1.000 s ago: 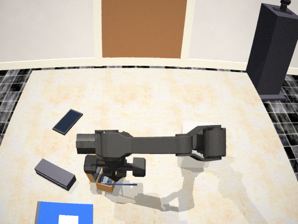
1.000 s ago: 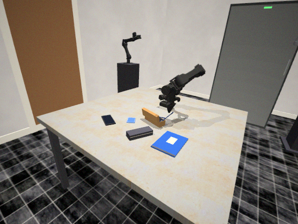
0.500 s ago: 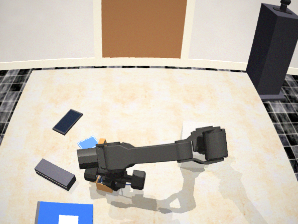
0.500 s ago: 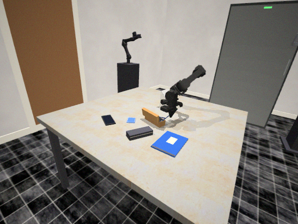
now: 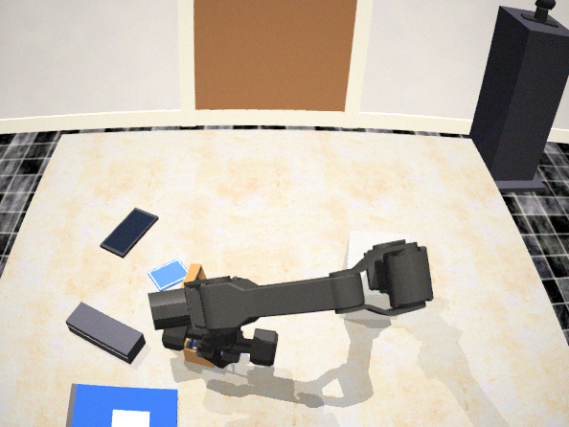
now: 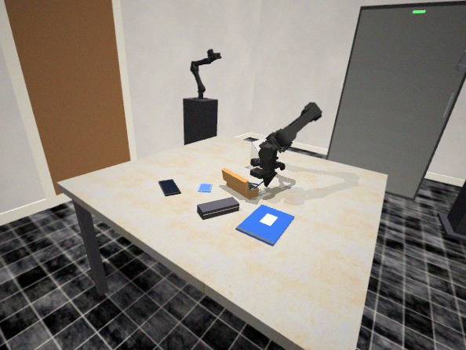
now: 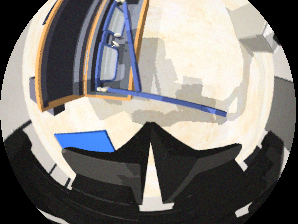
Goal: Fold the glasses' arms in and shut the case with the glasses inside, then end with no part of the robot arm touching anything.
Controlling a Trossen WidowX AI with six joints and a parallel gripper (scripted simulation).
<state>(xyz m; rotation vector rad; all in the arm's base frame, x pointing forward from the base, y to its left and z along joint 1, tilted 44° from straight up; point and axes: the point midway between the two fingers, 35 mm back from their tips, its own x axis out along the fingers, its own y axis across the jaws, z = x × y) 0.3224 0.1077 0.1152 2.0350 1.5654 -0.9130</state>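
Now: hand 12 cm to the left of the orange glasses case, 4 cm short of it and 4 cm above it. Round my hand: grey box (23 cm ahead, 10 cm to the right, 7 cm below); small blue card (27 cm to the right, 10 cm ahead, 8 cm below).
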